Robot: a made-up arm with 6 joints. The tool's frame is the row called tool.
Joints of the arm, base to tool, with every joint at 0 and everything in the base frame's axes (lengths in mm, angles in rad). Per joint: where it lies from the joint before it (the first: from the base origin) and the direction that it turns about. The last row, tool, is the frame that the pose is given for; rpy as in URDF.
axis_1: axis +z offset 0 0 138.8
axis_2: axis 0.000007 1 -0.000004 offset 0 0 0
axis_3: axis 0.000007 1 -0.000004 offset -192.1 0 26.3
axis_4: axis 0.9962 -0.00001 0.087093 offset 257.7 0 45.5
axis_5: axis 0.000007 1 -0.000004 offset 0 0 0
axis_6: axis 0.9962 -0.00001 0.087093 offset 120.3 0 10.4
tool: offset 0 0 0 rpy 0 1.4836 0
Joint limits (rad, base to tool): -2.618..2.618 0..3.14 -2.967..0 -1.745..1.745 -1.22..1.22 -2.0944..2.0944
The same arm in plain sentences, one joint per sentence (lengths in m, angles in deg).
The arm has six revolute joints in a row. What follows holds with every joint at zero, and every direction is one of the base frame's. Joint 1 sits 0.1388 m along +z from the base frame's origin and turns about +z, from -150.00 to 150.00 deg. Joint 2 sits at the same point as joint 1 and turns about +y, from 0.00 to 179.91 deg. Joint 3 sits 0.1921 m along -x and 0.0263 m along +z from joint 2 and turns about +y, from -170.00 to 0.00 deg. Joint 4 sits 0.2577 m along +x and 0.0455 m along +z from joint 3 and turns about the direction (0.9962, 0, 0.0871), from -99.98 to 99.98 deg. Joint 5 sits at the same point as joint 4 and turns about +y, from -69.90 to 69.90 deg. Joint 6 sits 0.1203 m along +x and 0.0104 m along +z from joint 5 and turns about the direction (0.9962, 0, 0.0871), from -120.00 to 120.00 deg. The tool frame, which is the frame that the pose is given for, sits at the same point as joint 6; its axes are the base frame's turned by roll 0.00, pitch 85.00 and yaw 0.00 deg (as in URDF: about the fixed x, then y, then z).
